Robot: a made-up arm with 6 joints.
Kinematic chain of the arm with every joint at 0, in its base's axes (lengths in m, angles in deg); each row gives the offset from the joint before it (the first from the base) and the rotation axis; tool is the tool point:
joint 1: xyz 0 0 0.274 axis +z
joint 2: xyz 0 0 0 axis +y
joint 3: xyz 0 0 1.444 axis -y
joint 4: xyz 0 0 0 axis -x
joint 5: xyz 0.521 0 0 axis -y
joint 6: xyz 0 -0.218 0 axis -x
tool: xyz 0 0 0
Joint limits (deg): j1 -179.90..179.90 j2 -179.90..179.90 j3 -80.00..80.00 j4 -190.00..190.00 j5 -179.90..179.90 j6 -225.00..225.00
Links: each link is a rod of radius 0.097 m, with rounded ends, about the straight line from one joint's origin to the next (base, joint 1, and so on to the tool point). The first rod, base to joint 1, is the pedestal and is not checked.
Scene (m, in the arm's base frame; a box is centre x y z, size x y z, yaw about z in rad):
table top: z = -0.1
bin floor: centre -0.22 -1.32 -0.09 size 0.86 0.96 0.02 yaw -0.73
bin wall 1: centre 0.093 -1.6 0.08 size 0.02 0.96 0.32 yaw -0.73
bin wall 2: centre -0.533 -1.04 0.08 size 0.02 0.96 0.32 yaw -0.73
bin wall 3: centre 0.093 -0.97 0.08 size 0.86 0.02 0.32 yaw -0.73
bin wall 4: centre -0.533 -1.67 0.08 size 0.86 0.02 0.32 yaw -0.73
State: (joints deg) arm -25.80 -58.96 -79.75 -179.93 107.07 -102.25
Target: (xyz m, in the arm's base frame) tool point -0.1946 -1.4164 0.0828
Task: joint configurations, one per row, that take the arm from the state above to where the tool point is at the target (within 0.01 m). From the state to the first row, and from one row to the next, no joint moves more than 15 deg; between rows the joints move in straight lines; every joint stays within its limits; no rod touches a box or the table.
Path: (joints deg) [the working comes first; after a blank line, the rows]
Joints at the target: -106.46 76.74 -16.54 -190.00 107.07 -102.25
Straight joint move there: clear.

1: -33.87 -45.39 -73.43 -180.94 107.07 -102.25
2: -41.93 -31.82 -67.11 -181.94 107.07 -102.25
3: -50.00 -18.25 -60.79 -182.95 107.07 -102.25
4: -58.06 -4.68 -54.47 -183.96 107.07 -102.25
5: -66.13 8.89 -48.14 -184.96 107.07 -102.25
6: -74.20 22.46 -41.82 -185.97 107.07 -102.25
7: -82.26 36.03 -35.50 -186.98 107.07 -102.25
8: -90.33 49.60 -29.18 -187.99 107.07 -102.25
9: -98.39 63.17 -22.86 -188.99 107.07 -102.25
10: -106.46 76.74 -16.54 -190.00 107.07 -102.25

